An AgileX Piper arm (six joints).
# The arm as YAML. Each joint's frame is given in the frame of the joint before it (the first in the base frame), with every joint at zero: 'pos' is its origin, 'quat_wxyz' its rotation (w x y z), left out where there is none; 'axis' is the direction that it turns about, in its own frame. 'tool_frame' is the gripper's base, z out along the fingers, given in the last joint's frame.
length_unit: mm
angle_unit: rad
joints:
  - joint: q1
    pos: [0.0, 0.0, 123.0]
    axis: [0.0, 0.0, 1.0]
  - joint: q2
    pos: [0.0, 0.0, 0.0]
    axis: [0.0, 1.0, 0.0]
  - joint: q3
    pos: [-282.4, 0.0, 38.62]
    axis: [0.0, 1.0, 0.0]
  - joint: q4
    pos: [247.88, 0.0, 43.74]
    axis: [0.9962, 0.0, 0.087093]
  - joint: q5
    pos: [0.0, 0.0, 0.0]
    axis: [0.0, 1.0, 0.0]
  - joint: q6
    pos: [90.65, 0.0, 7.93]
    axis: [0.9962, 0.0, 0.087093]
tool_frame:
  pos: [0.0, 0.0, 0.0]
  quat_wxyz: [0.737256, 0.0, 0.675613, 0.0]
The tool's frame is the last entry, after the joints.
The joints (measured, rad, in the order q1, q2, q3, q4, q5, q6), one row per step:
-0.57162, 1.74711, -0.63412, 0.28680, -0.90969, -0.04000
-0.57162, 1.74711, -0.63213, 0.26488, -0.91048, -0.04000
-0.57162, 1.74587, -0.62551, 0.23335, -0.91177, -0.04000
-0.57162, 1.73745, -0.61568, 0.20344, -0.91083, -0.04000
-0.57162, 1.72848, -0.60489, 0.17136, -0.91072, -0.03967
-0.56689, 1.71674, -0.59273, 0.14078, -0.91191, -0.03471
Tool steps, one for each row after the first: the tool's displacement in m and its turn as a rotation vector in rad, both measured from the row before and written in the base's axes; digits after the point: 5 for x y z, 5 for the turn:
0.00077, 0.00129, -0.00018, -0.00903, 0.00727, 0.01864
0.00033, 0.00238, -0.00076, -0.01164, 0.01240, 0.02687
-0.00071, 0.00297, 0.00055, -0.01146, 0.01014, 0.02581
-0.00085, 0.00324, 0.00053, -0.01246, 0.01025, 0.02756
-0.00050, 0.00467, 0.00113, -0.00987, 0.00470, 0.03031

